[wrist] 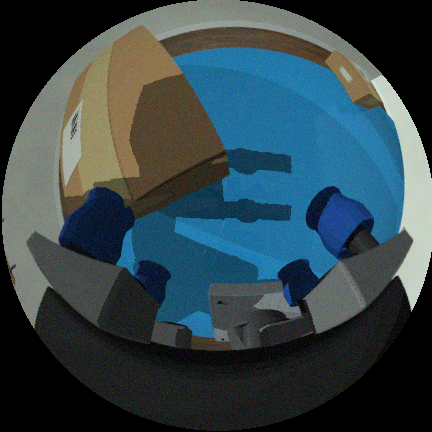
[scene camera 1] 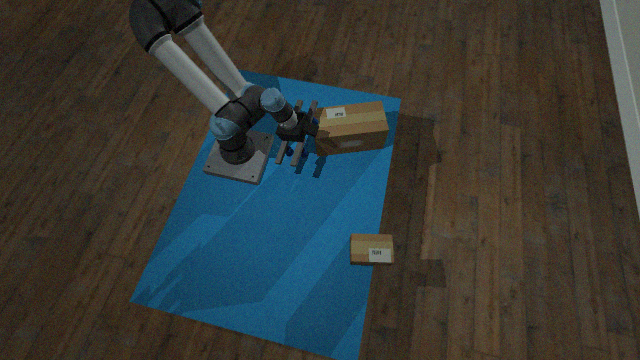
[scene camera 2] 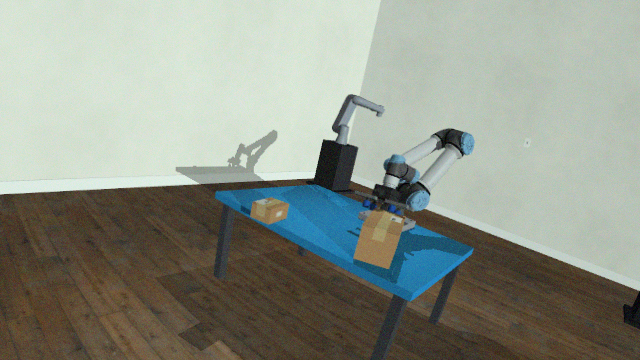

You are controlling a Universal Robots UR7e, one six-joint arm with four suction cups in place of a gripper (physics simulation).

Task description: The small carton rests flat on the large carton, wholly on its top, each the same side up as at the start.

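Where they show: hand, its tool point: (wrist: 225,250); arm's base, origin of its link: (wrist: 256,325) (scene camera 1: 237,149).
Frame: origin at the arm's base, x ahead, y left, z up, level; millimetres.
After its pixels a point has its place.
Note:
The large carton (scene camera 1: 356,129) @[x 481, y 194, z 117 mm] (scene camera 2: 378,245) @[x 572, y 309, z 49 mm] (wrist: 145,115) @[x 359, y 140, z 117 mm] stands on the blue table, with tape and a barcode label on its top. The small carton (scene camera 1: 362,246) @[x 642, y -241, z 38 mm] (scene camera 2: 269,212) @[x 737, y -167, z 19 mm] (wrist: 354,82) lies on the same table, apart from the large one, near the table's long edge; its top has tape and a barcode label. My gripper (scene camera 1: 302,136) @[x 277, y 97, z 88 mm] (scene camera 2: 382,206) @[x 277, y 97, z 88 mm] (wrist: 222,250) @[x 277, y 97, z 88 mm] is open, its four blue suction cups holding nothing. It hangs above the table between the arm's base and the large carton, with one cup close to that carton in the wrist view.
The blue table (scene camera 1: 240,260) @[x 210, y -433, z -37 mm] (scene camera 2: 310,225) @[x 523, y -104, z -37 mm] (wrist: 310,130) @[x 438, y -42, z -37 mm] carries the arm's grey base plate (scene camera 1: 247,170) @[x 84, y -80, z -2 mm] (scene camera 2: 409,225) @[x -42, y 109, z -11 mm] (wrist: 222,302) @[x 96, y 94, z -2 mm] beside the gripper. Behind the table in scene camera 2, a second grey arm (scene camera 2: 344,117) stands on a black pedestal (scene camera 2: 336,165).

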